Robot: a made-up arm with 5 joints.
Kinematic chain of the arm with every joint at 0, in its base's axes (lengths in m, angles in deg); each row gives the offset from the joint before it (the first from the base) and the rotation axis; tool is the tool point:
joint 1: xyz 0 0 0.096 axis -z
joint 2: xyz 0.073 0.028 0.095 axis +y
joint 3: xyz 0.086 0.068 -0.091 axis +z
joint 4: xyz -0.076 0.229 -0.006 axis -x
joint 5: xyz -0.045 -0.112 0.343 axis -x
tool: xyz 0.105 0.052 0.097
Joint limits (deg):
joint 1: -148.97..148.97
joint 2: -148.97..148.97
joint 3: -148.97..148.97
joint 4: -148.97..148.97
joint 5: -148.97..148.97
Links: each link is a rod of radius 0.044 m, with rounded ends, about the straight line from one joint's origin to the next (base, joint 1, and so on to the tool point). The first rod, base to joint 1, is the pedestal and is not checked.
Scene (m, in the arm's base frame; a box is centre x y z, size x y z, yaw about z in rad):
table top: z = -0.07
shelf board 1: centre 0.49 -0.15 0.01 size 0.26 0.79 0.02 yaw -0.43
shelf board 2: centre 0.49 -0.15 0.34 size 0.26 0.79 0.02 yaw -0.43
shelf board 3: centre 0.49 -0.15 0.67 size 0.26 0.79 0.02 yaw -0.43
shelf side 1: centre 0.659 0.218 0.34 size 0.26 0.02 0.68 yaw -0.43
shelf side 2: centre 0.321 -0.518 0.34 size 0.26 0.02 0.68 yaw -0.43
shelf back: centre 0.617 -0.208 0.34 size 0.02 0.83 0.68 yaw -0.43
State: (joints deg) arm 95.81 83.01 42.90 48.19 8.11
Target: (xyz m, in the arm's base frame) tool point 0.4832 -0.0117 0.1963
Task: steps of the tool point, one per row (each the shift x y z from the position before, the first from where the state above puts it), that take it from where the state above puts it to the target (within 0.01 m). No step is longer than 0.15 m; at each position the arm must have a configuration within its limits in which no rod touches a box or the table.
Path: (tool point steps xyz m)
1: -0.0719 0.0895 0.0367
2: -0.0747 0.0601 -0.0025
3: -0.0557 0.0318 -0.0346
4: -0.0237 0.0199 -0.0548
5: 0.0043 0.0289 -0.0630
6: 0.0349 0.0252 -0.0278
7: 0.0281 0.0290 -0.0334
8: 0.0190 0.0315 -0.0379
9: 0.0083 0.0326 -0.0408
10: -0.0031 0.0316 -0.0414
11: 0.0626 -0.0210 0.0093
12: 0.0611 -0.0278 -0.0003
13: 0.0573 -0.0342 -0.0090

